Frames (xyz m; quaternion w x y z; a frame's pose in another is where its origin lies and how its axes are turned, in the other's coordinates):
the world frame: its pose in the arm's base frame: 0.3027 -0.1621 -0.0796 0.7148 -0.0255 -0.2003 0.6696
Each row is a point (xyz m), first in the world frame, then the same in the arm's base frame.
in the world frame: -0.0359 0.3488 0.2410
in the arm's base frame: -0.1057 -0.2171 0.0264
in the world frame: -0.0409 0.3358 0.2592
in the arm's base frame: -0.0993 -0.2275 0.0458
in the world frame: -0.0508 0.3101 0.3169
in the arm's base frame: -0.0937 -0.2531 0.1042
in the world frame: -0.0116 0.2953 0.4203
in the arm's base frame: -0.1119 -0.2406 0.2135
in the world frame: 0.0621 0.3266 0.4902
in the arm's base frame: -0.1622 -0.1823 0.2868
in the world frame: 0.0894 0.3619 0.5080
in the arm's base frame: -0.2007 -0.1564 0.2993
